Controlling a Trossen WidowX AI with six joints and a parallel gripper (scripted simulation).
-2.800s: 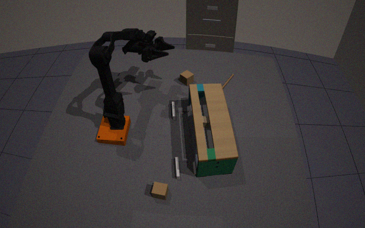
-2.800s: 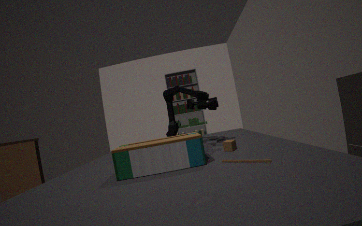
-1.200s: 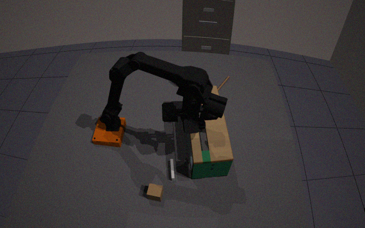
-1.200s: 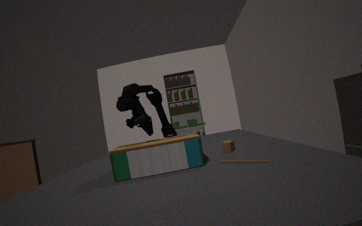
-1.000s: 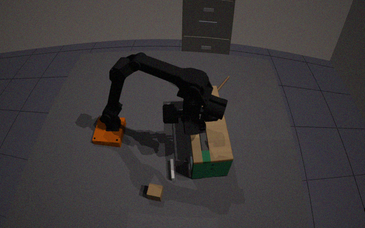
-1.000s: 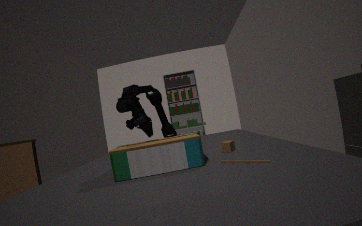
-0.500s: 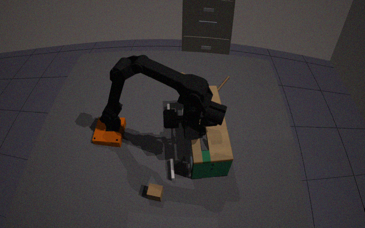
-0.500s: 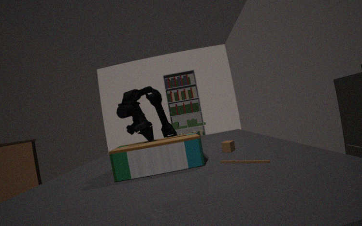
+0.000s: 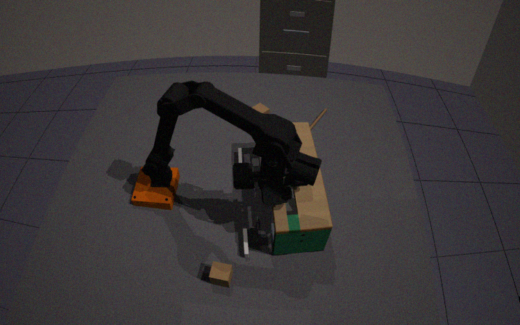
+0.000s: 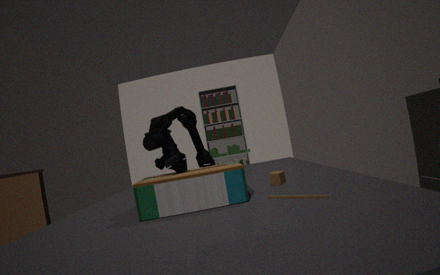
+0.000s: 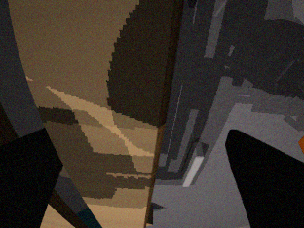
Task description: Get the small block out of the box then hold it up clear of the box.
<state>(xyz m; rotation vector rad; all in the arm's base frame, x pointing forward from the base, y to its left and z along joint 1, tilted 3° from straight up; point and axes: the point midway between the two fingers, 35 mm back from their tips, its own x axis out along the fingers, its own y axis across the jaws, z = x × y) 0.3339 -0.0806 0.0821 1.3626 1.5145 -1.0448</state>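
My gripper tip is now 3 cm short of the box, 3 cm to the right of it and 4 cm above it. From my gripper tip the other things lie so: thin wooden stick: 18 cm ahead, 37 cm to the left, 10 cm below.
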